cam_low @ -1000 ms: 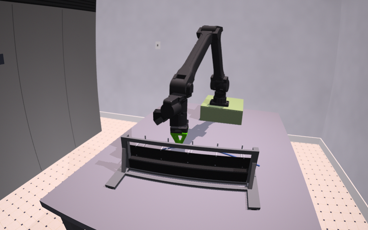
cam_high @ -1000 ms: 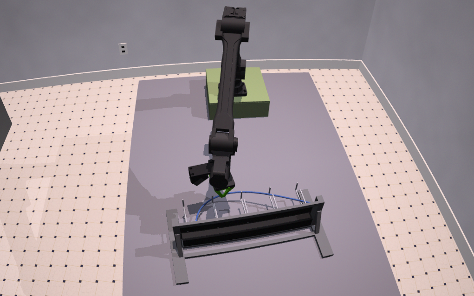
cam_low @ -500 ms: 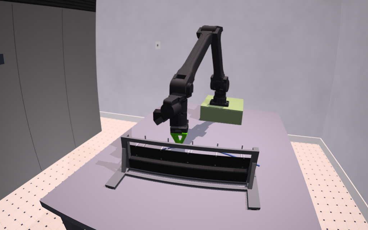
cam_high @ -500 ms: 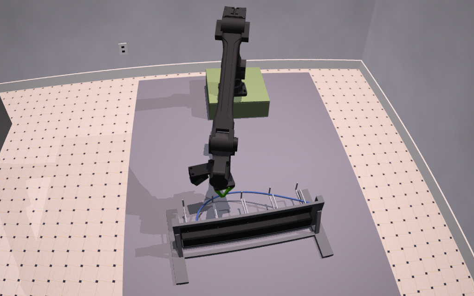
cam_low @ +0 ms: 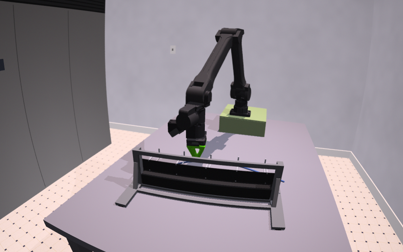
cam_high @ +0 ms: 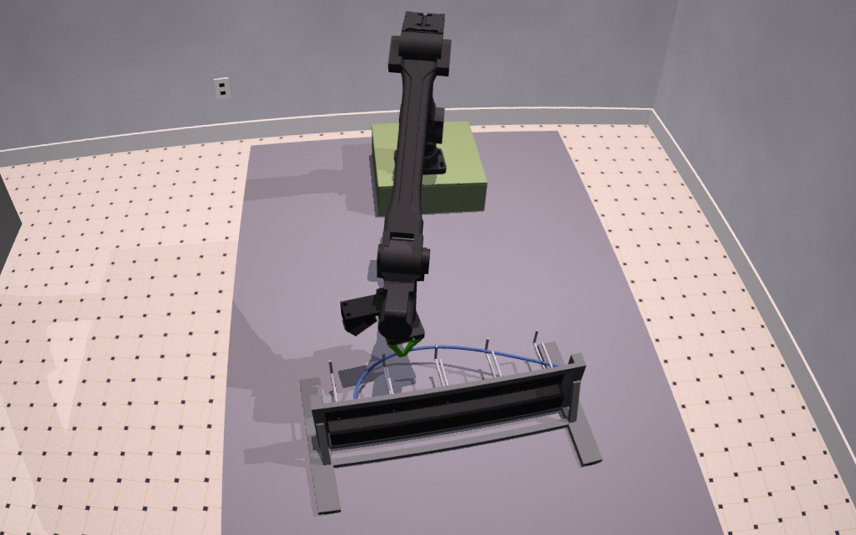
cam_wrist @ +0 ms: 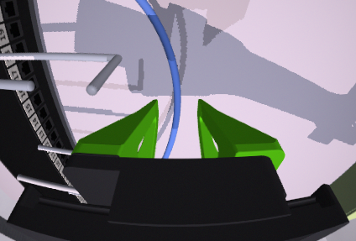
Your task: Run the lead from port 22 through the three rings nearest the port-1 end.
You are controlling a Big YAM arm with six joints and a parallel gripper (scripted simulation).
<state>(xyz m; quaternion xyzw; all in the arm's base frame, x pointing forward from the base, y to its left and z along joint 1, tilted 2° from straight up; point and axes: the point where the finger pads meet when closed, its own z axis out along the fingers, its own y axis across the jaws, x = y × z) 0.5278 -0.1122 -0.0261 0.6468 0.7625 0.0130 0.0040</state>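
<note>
My gripper is now 150 mm short of the rack, 70 mm to the right of it and 10 mm below it.
</note>
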